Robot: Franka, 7 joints.
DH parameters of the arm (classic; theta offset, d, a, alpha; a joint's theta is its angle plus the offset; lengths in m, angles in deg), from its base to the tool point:
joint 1: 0 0.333 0 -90
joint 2: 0 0 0 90
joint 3: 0 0.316 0.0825 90
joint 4: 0 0 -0.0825 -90
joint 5: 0 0.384 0 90
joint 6: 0 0 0.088 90
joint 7: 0 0.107 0 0
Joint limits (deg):
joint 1: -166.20..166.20
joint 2: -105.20..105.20
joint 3: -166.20..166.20
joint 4: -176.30..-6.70
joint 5: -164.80..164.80
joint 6: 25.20..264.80
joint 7: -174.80..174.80
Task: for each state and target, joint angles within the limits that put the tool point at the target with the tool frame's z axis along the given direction. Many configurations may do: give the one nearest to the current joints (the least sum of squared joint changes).
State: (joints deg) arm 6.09 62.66 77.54 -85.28 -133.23 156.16 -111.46
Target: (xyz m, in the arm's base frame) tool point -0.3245 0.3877 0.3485 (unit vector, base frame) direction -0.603 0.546 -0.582
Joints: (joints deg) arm 39.75 52.42 88.40 -133.23 -122.42 154.11 -111.46
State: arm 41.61 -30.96 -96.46 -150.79 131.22 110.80 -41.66
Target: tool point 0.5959 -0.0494 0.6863 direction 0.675 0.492 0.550
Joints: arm 66.05 -6.33 -70.06 -100.55 134.43 124.16 -41.66
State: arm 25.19 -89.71 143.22 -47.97 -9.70 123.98 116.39
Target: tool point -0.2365 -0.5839 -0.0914 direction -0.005 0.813 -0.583
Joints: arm 75.84 -97.99 166.20 -30.53 -2.01 76.24 116.39
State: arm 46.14 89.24 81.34 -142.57 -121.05 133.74 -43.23
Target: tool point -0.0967 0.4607 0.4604 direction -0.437 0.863 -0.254
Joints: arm 10.25 95.96 106.01 -140.11 -131.46 135.42 -43.23
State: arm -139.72 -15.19 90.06 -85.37 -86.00 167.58 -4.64
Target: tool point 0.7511 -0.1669 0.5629 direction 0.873 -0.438 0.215
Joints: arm -166.20 -55.27 110.43 -42.41 -126.27 180.72 -4.64
